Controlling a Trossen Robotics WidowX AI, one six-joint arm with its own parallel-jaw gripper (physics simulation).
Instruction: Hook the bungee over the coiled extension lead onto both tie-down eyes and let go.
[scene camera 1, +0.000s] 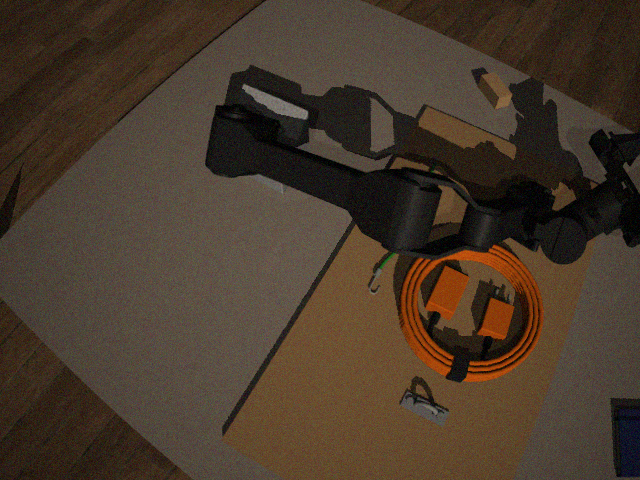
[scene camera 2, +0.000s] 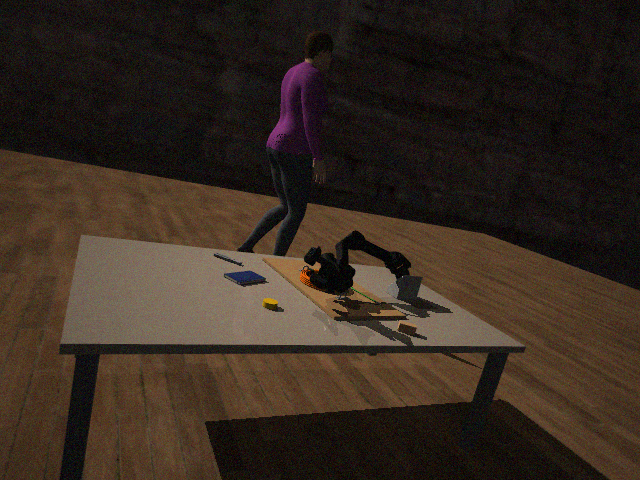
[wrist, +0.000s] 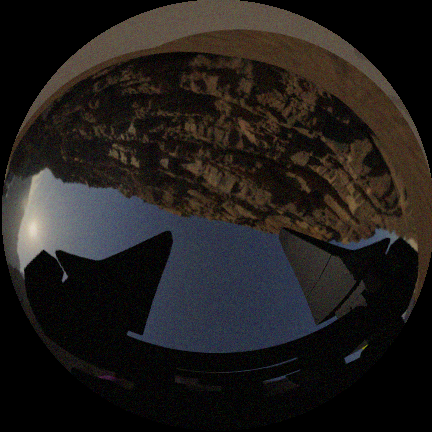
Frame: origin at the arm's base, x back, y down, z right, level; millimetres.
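Where they show: gripper, between the fingertips: (scene camera 2: 329, 253) (wrist: 226, 234); arm's base, origin of its link: (scene camera 1: 256, 136) (scene camera 2: 404, 282).
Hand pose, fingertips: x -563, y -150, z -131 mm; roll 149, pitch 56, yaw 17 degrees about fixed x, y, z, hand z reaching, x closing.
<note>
Things, the pixels of their top centre, and the offset from my fingertips. "spot": a spot on its surface instead. Level surfaces: height alone.
- coiled orange extension lead, centre of its top: (scene camera 1: 475, 303) (scene camera 2: 324, 276) dx +183, dy +171, dz +229 mm
- wooden board, height of its surface: dy +202 mm
- green bungee, a spot on its surface: (scene camera 1: 386, 259) spot: dx +316, dy +196, dz +210 mm
- metal hook, centre of its top: (scene camera 1: 375, 284) dx +314, dy +196, dz +251 mm
- tie-down eye, centre of its top: (scene camera 1: 428, 405) dx +188, dy +175, dz +377 mm
- wooden block, centre of its top: (scene camera 1: 496, 84) (scene camera 2: 408, 323) dx +269, dy +184, dz -193 mm
- blue notebook, centre of its top: (scene camera 2: 245, 276) dx -144, dy +202, dz +292 mm
- yellow disc, centre of its top: (scene camera 2: 270, 301) dx -165, dy +195, dz +38 mm
- dark pen-like rod, centre of its top: (scene camera 2: 228, 257) dx -126, dy +202, dz +511 mm
The coiled orange extension lead (scene camera 1: 534, 315) (scene camera 2: 307, 279) lies on the wooden board (scene camera 1: 330, 361) (scene camera 2: 284, 268). The green bungee (scene camera 1: 386, 259) (scene camera 2: 363, 295) lies to one side of the coil, with a metal hook (scene camera 1: 373, 285) at its visible end; the arm hides much of it in scene camera 1. One tie-down eye (scene camera 1: 424, 408) stands below the coil in scene camera 1. The other eye (scene camera 2: 342, 296) shows small in scene camera 2 and is hidden behind the arm in scene camera 1. My gripper (wrist: 226, 234) is wide open and empty, tilted up, with sky and rock between its fingers.
A wooden block (scene camera 1: 495, 90) (scene camera 2: 406, 328) lies on the table beyond the board's end. A blue notebook (scene camera 1: 628, 439) (scene camera 2: 245, 277), a yellow disc (scene camera 2: 269, 304) and a dark pen-like rod (scene camera 2: 227, 258) lie beside the board. A person in purple (scene camera 2: 297, 108) stands behind the table.
</note>
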